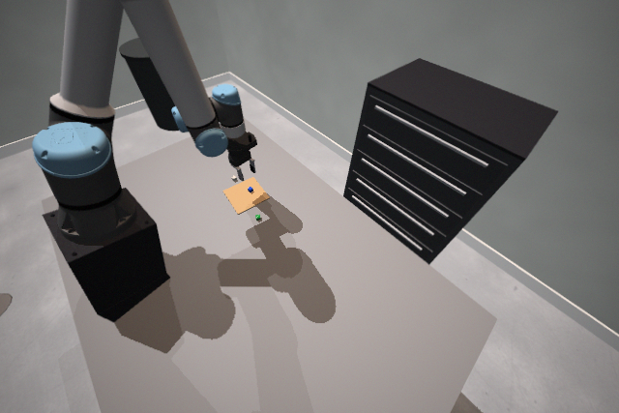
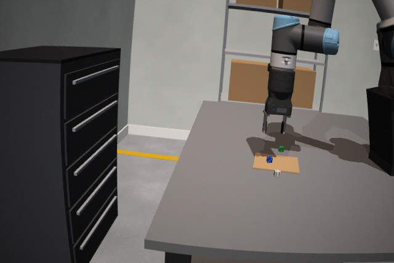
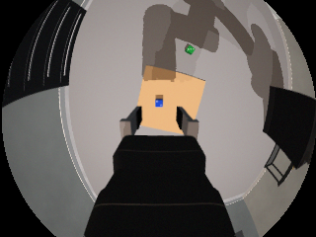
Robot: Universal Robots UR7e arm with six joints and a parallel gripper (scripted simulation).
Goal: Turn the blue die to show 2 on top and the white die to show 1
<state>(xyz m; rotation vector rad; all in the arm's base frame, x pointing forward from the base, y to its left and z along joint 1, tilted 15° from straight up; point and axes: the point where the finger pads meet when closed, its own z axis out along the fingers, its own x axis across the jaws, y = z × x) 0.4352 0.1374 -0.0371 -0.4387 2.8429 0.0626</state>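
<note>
Right now the white die is 40 mm behind my hand, 100 mm to the left of it and 110 mm below it. Round my hand: orange mat: 20 mm behind, 10 mm to the right, 110 mm below; green die: 30 mm behind, 140 mm to the right, 110 mm below; blue die: 100 mm below.
</note>
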